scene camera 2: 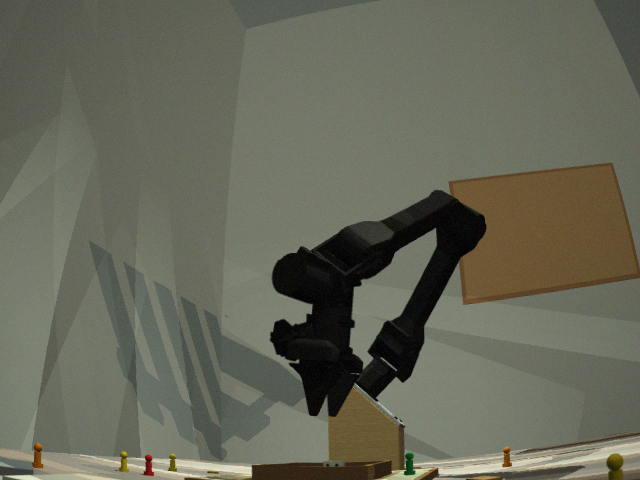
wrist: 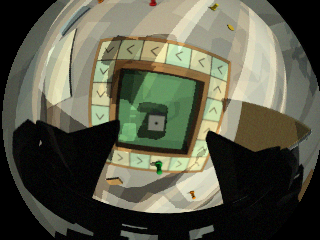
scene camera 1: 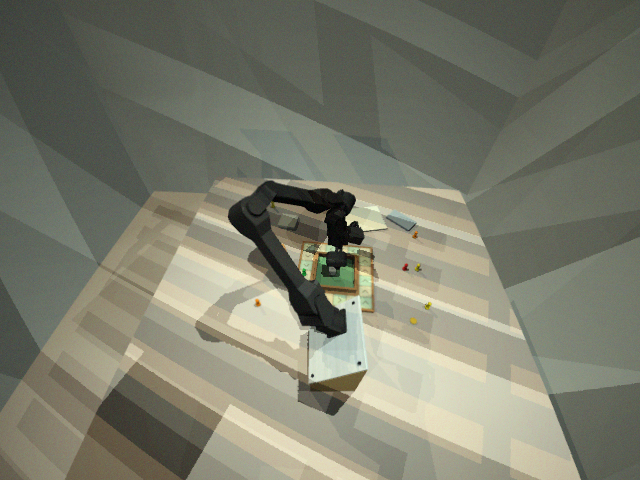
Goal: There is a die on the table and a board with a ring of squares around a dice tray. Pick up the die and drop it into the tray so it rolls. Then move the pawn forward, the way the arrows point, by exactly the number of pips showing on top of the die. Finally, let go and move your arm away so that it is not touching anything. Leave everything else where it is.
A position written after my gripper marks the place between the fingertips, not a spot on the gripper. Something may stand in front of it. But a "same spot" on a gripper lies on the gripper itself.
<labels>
my gripper: scene camera 2; wrist; scene camera 1 338, 258
same spot on my gripper: (wrist: 77, 158) = (scene camera 2: 310, 371)
</labels>
